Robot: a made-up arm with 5 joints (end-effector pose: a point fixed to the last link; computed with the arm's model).
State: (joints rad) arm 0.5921 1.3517 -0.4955 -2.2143 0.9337
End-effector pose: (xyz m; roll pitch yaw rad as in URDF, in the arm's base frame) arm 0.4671 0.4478 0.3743 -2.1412 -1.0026 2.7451
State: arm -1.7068 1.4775 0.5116 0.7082 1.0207
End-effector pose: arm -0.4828 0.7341 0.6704 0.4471 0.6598 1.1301
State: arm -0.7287 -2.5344 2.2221 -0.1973 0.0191
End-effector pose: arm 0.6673 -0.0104 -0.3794 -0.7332 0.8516 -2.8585
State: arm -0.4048 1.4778 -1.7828 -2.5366 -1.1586
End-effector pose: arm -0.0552 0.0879 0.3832 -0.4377 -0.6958 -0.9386
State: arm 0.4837 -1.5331 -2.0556 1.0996 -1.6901
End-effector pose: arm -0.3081 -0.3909 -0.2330 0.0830 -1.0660 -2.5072
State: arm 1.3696 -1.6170 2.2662 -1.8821 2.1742
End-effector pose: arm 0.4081 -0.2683 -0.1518 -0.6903 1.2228 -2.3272
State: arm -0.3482 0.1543 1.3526 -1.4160 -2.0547
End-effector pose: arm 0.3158 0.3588 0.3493 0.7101 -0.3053 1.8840
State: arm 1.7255 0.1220 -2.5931 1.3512 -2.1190
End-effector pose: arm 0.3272 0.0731 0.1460 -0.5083 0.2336 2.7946
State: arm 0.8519 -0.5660 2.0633 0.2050 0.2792
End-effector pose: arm 0.8185 -0.0123 0.2551 -2.6683 -0.9924 1.7288
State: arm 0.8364 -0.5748 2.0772 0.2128 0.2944
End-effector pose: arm 0.8160 0.0056 0.2555 -2.6898 -0.9831 1.7601
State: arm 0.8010 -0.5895 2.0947 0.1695 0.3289
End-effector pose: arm 0.8127 0.0303 0.2459 -2.6723 -0.9326 1.7449
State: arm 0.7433 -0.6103 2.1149 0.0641 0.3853
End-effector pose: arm 0.8071 0.0603 0.2270 -2.6338 -0.8277 1.6963
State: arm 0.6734 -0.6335 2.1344 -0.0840 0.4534
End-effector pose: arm 0.7982 0.0893 0.2072 -2.6114 -0.6806 1.6519
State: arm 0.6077 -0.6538 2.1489 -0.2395 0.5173
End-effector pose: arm 0.7880 0.1112 0.1938 -2.6133 -0.5254 1.6237
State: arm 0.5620 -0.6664 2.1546 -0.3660 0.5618
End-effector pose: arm 0.7806 0.1213 0.1875 -2.6228 -0.4019 1.6023
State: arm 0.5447 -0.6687 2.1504 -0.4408 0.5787
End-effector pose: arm 0.7791 0.1178 0.1849 -2.6220 -0.3355 1.5783
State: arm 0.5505 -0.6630 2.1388 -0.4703 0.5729
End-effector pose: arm 0.7824 0.1037 0.1827 -2.6065 -0.3187 1.5497
